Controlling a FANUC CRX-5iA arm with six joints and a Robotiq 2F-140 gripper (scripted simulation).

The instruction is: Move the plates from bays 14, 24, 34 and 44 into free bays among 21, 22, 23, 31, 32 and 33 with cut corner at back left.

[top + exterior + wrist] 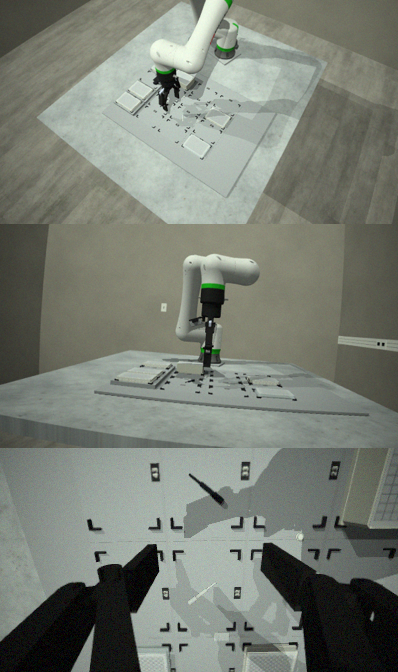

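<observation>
Now: hand 90 mm above the thin black stick and 60 mm to the left of it. From my hand the other things lie so: sealed deep-well block 210 mm behind, 80 mm to the right, 80 mm below; plate 250 mm to the left, 110 mm ahead, 90 mm below; white tip 90 mm below, 80 mm to the left, 10 mm ahead.
</observation>
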